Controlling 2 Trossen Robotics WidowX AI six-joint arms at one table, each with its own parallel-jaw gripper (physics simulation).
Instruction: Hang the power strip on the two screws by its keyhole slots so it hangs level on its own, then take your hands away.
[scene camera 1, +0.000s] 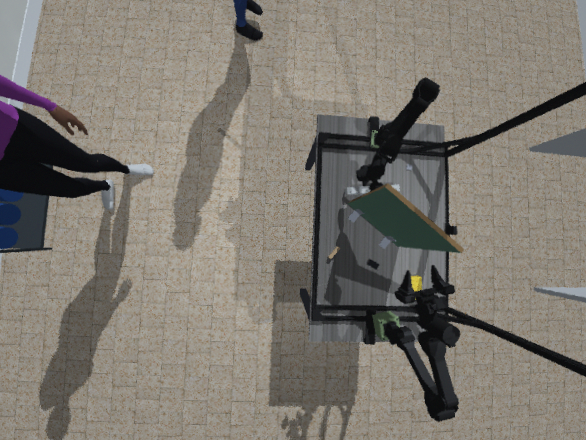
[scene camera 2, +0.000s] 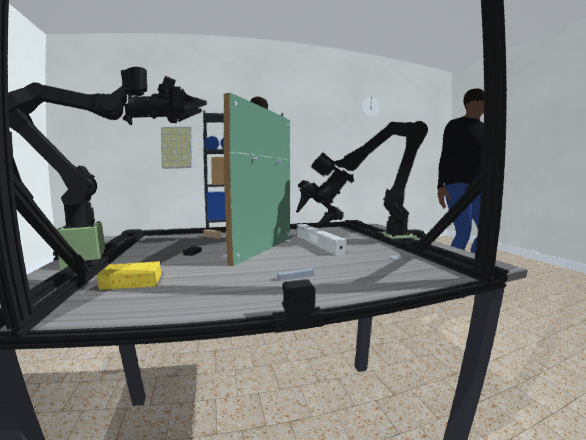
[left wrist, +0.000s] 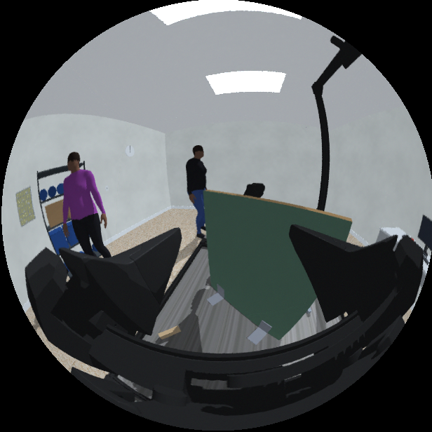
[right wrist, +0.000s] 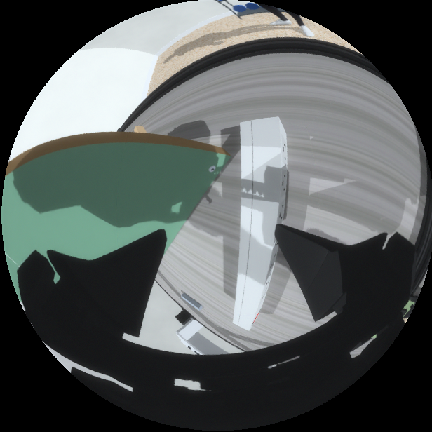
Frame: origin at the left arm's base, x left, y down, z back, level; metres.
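Seen in the pictures: left gripper, between the fingertips: (scene camera 1: 420, 267) (scene camera 2: 204, 106); right gripper, between the fingertips: (scene camera 1: 366, 192) (scene camera 2: 306, 220); left arm's base, origin of its link: (scene camera 1: 390, 329) (scene camera 2: 79, 225); right arm's base, origin of its link: (scene camera 1: 380, 139) (scene camera 2: 397, 233).
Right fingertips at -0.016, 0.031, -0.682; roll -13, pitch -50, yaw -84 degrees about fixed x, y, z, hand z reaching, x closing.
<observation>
Pixels of each thing's top centre, then the offset from my right fingertips to it, as dx, dy, dz.
- white power strip, centre of its top: (scene camera 2: 318, 230) (scene camera 1: 373, 189) -0.055, +0.029, -0.013
- upright green board, centre of its top: (scene camera 2: 263, 108) (scene camera 1: 425, 218) -0.041, -0.348, +0.169
- farther, centre of its top: (scene camera 2: 278, 160) -0.004, -0.200, +0.103
- yellow block, centre of its top: (scene camera 2: 129, 267) (scene camera 1: 415, 288) -0.188, +0.040, +0.539
- small black block, centre of its top: (scene camera 2: 192, 248) (scene camera 1: 373, 264) +0.005, +0.059, +0.381
- wooden piece, centre of its top: (scene camera 2: 212, 230) (scene camera 1: 334, 252) +0.207, +0.047, +0.282
- grey bar, centre of its top: (scene camera 2: 295, 271) -0.302, +0.058, +0.197
The white power strip (scene camera 1: 351, 191) (scene camera 2: 325, 241) (right wrist: 256, 210) lies on the table beside the upright green board (scene camera 1: 400, 220) (scene camera 2: 257, 200) (left wrist: 255, 250) (right wrist: 100, 185). In the right wrist view a row of small dark holes shows along its right side. Its keyhole slots cannot be made out. Two screws, one nearer (scene camera 2: 254, 160) and one farther (scene camera 2: 278, 161), stick out of the board below a pale line. My right gripper (scene camera 2: 310, 217) (right wrist: 221, 232) is open and empty, above the strip. My left gripper (scene camera 1: 421, 272) (scene camera 2: 205, 103) (left wrist: 236, 231) is open and empty, raised high, facing the board's back.
A yellow block (scene camera 1: 416, 283) (scene camera 2: 129, 276), a small black block (scene camera 1: 373, 263) (scene camera 2: 192, 250), a wooden piece (scene camera 1: 333, 252) (scene camera 2: 212, 233) (left wrist: 169, 331) and a grey bar (scene camera 2: 296, 274) (right wrist: 191, 300) lie on the table. Black frame rails edge the table. People stand beyond it.
</observation>
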